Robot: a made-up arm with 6 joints.
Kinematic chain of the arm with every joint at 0, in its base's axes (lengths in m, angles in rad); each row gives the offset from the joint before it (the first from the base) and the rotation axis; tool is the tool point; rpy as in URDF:
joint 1: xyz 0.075 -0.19 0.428 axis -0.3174 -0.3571 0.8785
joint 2: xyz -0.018 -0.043 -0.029 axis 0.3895 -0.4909 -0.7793
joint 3: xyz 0.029 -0.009 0 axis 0.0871 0.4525 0.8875
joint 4: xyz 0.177 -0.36 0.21 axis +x
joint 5: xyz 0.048 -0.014 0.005 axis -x
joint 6: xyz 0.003 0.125 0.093 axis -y
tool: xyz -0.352 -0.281 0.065 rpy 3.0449 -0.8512 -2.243
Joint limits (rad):
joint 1: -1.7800..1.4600
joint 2: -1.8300..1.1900
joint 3: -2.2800..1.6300
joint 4: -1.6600..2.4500
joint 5: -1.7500..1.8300
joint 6: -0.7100..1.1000
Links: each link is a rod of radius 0.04 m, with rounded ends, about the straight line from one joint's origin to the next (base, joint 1, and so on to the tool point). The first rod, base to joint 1, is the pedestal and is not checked.
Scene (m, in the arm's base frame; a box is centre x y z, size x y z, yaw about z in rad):
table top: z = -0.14
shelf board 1: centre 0.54 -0.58 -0 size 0.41 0.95 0.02 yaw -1.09
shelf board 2: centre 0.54 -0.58 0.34 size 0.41 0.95 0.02 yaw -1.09
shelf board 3: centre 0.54 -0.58 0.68 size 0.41 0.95 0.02 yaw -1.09
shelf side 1: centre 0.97 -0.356 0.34 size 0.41 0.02 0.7 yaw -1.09
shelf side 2: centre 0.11 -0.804 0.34 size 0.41 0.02 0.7 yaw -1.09
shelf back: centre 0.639 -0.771 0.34 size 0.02 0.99 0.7 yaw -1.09
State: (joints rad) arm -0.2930 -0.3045 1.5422 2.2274 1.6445 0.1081
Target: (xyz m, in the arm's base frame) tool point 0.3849 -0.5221 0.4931
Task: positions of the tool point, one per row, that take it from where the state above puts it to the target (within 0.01 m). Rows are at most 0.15 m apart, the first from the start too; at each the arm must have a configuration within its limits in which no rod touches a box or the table.
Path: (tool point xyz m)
1: 0.5748 -0.2838 0.1928
2: 0.4969 -0.1927 0.1983
3: 0.4703 -0.2662 0.3049
4: 0.4094 -0.3073 0.3894
5: 0.3360 -0.3157 0.4493
6: 0.2678 -0.2975 0.4931
7: 0.3241 -0.4168 0.4839
8: 0.3849 -0.5221 0.4931

